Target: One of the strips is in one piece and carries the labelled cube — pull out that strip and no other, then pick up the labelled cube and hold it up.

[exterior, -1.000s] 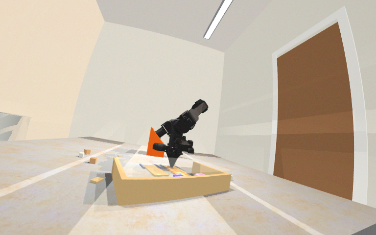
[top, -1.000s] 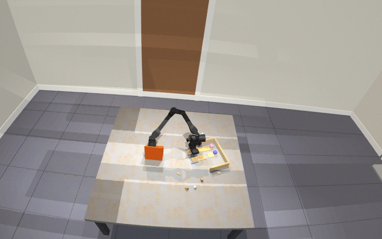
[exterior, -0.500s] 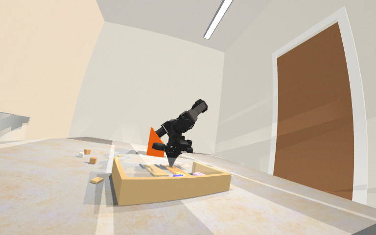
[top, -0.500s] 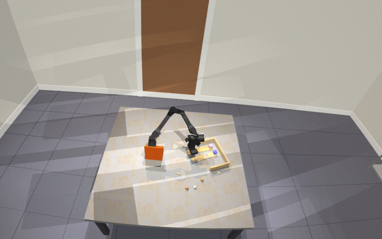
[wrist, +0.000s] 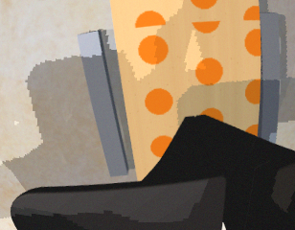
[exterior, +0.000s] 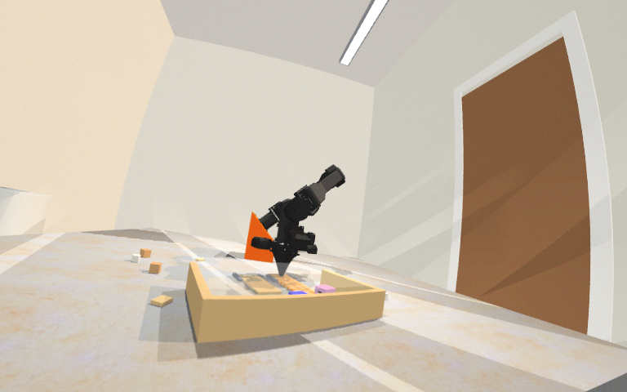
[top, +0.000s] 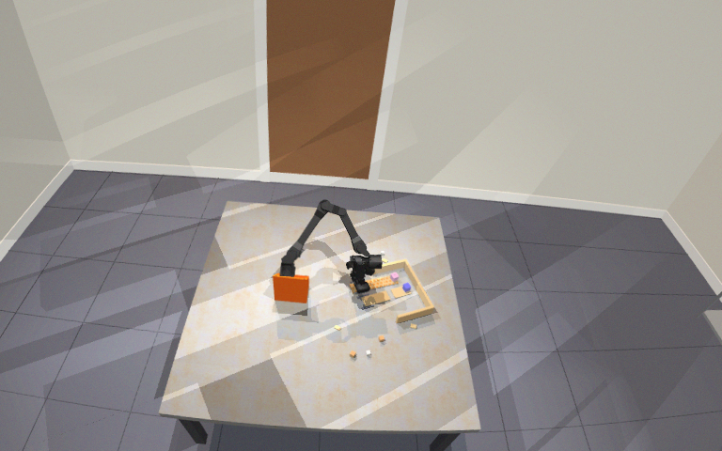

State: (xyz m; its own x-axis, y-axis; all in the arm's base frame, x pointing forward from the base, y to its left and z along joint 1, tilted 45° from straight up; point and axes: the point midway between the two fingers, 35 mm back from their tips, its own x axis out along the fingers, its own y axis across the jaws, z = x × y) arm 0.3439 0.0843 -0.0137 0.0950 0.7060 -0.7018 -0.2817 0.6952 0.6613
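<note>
Now: gripper tip 9 cm short of the dotted strip and 3 cm to the right of it. The rest, counted from my gripper tip: pink labelled cube (20 cm ahead, 6 cm to the left, 1 cm above).
</note>
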